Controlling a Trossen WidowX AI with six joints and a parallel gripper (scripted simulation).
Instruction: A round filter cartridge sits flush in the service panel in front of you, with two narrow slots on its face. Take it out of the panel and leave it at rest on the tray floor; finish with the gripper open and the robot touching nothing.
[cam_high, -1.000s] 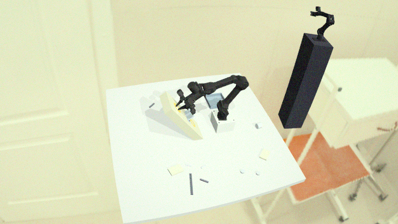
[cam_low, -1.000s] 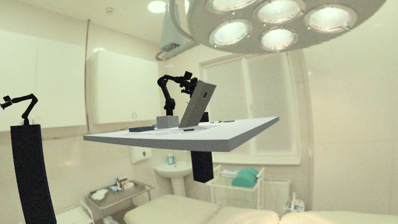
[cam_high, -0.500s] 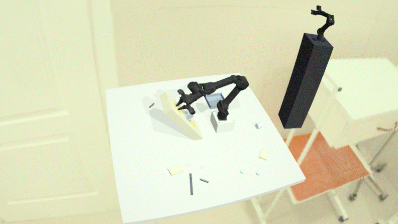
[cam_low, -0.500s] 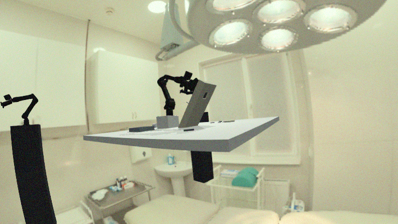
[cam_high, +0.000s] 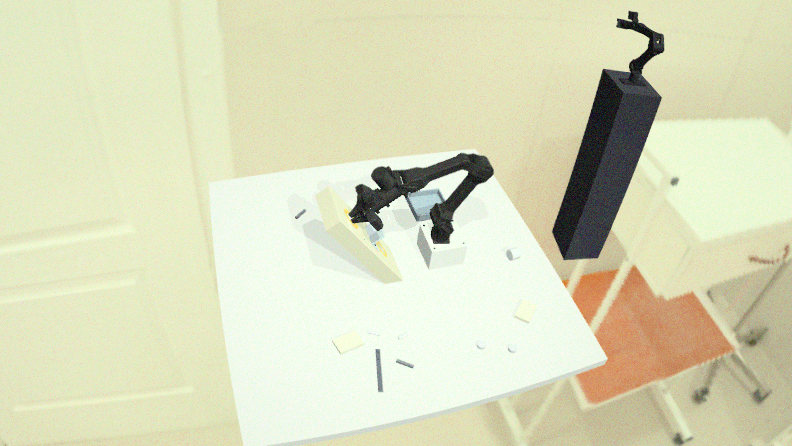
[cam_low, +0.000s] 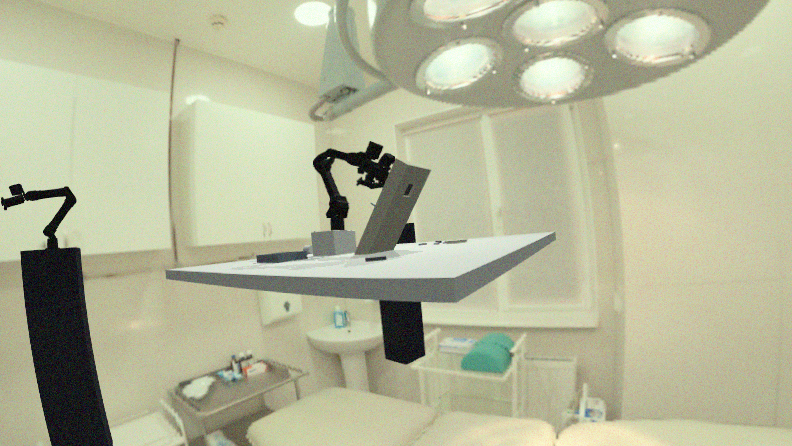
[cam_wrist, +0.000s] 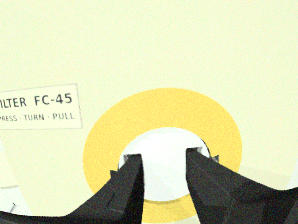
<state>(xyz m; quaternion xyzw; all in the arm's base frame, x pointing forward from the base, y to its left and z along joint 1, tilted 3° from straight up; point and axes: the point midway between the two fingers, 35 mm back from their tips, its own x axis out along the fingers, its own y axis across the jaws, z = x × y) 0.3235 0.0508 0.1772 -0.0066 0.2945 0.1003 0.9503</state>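
Right now the cream service panel is 80 mm below my gripper tip, 40 mm behind it and 10 mm to the right of it. Round my gripper tip: blue-grey tray: 360 mm to the right, 360 mm behind, 250 mm below; then round white filter cartridge: 10 mm below, 10 mm ahead.
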